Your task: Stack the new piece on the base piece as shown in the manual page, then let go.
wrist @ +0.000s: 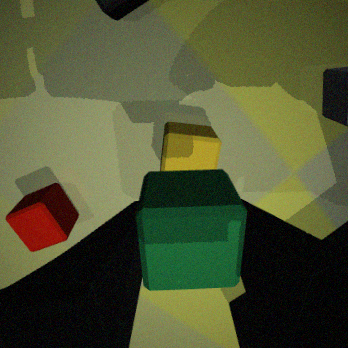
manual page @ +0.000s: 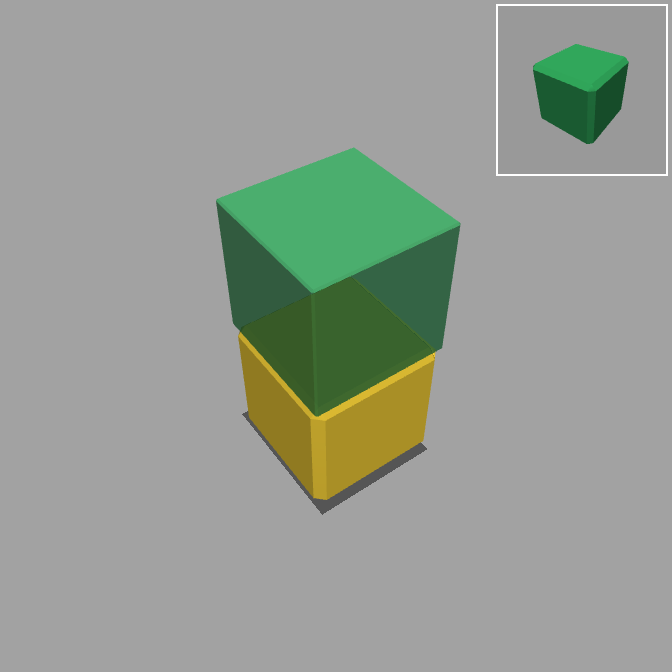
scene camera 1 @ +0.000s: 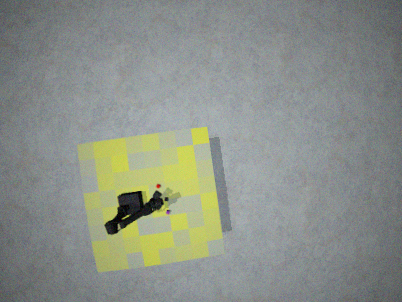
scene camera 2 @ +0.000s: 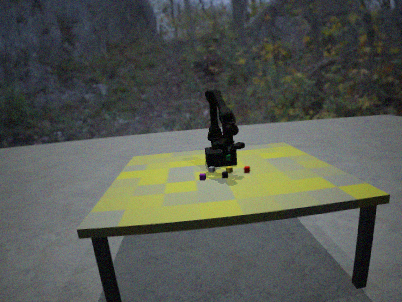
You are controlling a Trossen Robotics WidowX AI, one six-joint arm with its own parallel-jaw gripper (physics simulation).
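Places are measured from the arm's base along level axes (x right, y back, z down), in centimetres.
Where they show: gripper, fingertip midpoint: (wrist: pixel 186 210) (scene camera 1: pixel 155 198) (scene camera 2: pixel 229 159); arm's base at its link origin: (scene camera 1: pixel 125 207) (scene camera 2: pixel 215 148).
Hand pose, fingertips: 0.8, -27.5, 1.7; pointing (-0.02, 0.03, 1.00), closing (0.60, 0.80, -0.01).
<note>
Things, the pixels of their centre, and the offset from my fingertips, as dx, dy, dz. "*": a spot on its surface instead. Level surfaces: height alone.
- green cube at the middle of its body: (wrist: pixel 188 226) (scene camera 2: pixel 229 157) -0.1, +0.0, -0.9
- yellow cube at the middle of its body: (wrist: pixel 187 153) (scene camera 2: pixel 229 169) +0.2, +0.5, +6.5
- patchwork table at its surface level: dz +8.0
- red cube at the middle of its body: (wrist: pixel 43 216) (scene camera 2: pixel 247 169) (scene camera 1: pixel 158 186) -8.8, -4.7, +6.5
- black cube at the middle of its body: (scene camera 2: pixel 225 174) (scene camera 1: pixel 166 199) +5.9, -7.8, +6.5
- purple cube at the middle of its body: (scene camera 2: pixel 202 176) (scene camera 1: pixel 168 212) +18.0, -5.0, +6.5
- grey-white cube at the middle of its body: (scene camera 2: pixel 211 169) +9.2, +6.5, +6.5
- dark block at a spot on its surface: (wrist: pixel 337 95) * +8.2, +5.4, +6.1
A green cube (scene camera 2: pixel 228 157) (wrist: pixel 192 250) is held between the fingers of my gripper (wrist: pixel 186 210), which is shut on it. In scene camera 2 the green cube shows above the table, close to a yellow cube (scene camera 2: pixel 229 170) (wrist: pixel 191 151). In the wrist view the yellow cube lies on the table beyond and below the green cube, which hides its near part; the two look apart. The arm covers the yellow and green cubes in scene camera 1. Which piece is the base I cannot tell.
On the patchwork table (scene camera 1: pixel 117 162) (scene camera 2: pixel 270 186) a red cube (scene camera 1: pixel 158 186) (scene camera 2: pixel 247 169) (wrist: pixel 40 220), a black cube (scene camera 1: pixel 166 199) (scene camera 2: pixel 225 174) (wrist: pixel 120 6), a purple cube (scene camera 1: pixel 168 212) (scene camera 2: pixel 202 176) and a grey-white cube (scene camera 2: pixel 212 169) lie around. A dark block (wrist: pixel 337 95) shows at the wrist view's right edge.
</note>
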